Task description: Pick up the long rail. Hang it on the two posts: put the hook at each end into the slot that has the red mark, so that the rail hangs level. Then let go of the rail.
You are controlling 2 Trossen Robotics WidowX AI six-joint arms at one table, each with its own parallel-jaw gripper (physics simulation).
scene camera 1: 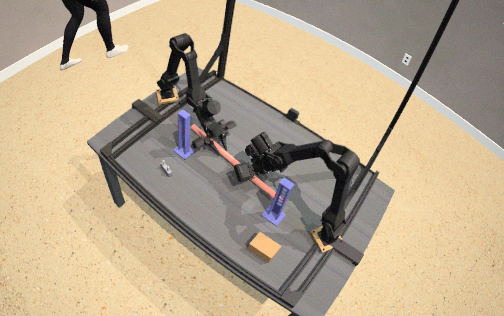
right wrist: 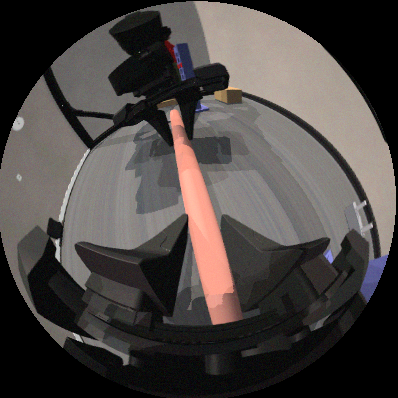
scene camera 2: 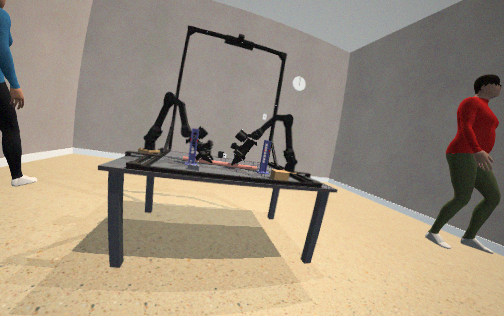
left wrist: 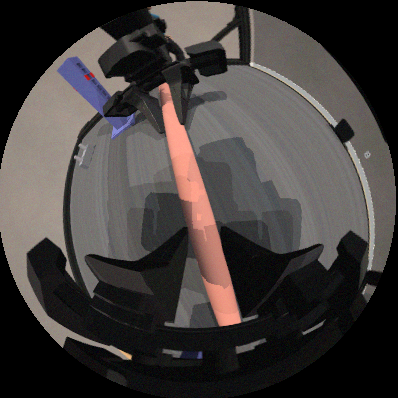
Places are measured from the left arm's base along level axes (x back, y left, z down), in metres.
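Where they show: left gripper, between the fingertips: (right wrist: 180,142) (scene camera 2: 232,165) (left wrist: 203,230); right gripper, between the fingertips: (scene camera 1: 223,153) (right wrist: 204,218) (scene camera 2: 213,162) (left wrist: 171,128); left arm's base, origin of its link: (scene camera 1: 327,236) (scene camera 2: 289,171); right arm's base, origin of its link: (scene camera 1: 167,94) (scene camera 2: 149,149).
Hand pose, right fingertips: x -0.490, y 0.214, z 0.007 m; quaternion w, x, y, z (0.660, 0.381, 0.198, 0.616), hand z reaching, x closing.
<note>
Things, the pixels of their top centre, and the offset from my right fingertips.
- long salmon rail, centre of its top: (left wrist: 185,148) (right wrist: 181,172) (scene camera 1: 234,157) (scene camera 2: 220,161) dy -0.028, dx +0.042, dz -0.009 m
- tan block, centre of its top: (scene camera 1: 265,244) (right wrist: 226,87) (scene camera 2: 280,171) dy +0.027, dx +0.438, dz -0.033 m
- small grey bracket, centre of its top: (left wrist: 76,150) (scene camera 1: 165,163) dy +0.246, dx +0.003, dz -0.030 m
The long salmon rail (scene camera 1: 227,156) (left wrist: 192,190) (right wrist: 197,200) lies low, on or just above the table, between the two posts; its end hooks are not clear. The blue post at the picture's left (scene camera 1: 184,132) (scene camera 2: 193,145) and the blue post at the picture's right (scene camera 1: 281,200) (scene camera 2: 265,156) stand upright. A red mark (left wrist: 89,76) shows on the former in the left wrist view. My left gripper (scene camera 1: 252,175) (left wrist: 203,230) is shut on the rail, towards the right post. My right gripper (scene camera 1: 212,144) (right wrist: 204,218) is shut on the rail, towards the left post.
A tan block (scene camera 1: 265,246) (scene camera 2: 280,174) lies in front of the right post. A small grey bracket (scene camera 1: 166,168) (right wrist: 356,218) lies near the left post's foot. Black frame bars run along the table edges. The two grippers are close together along the rail.
</note>
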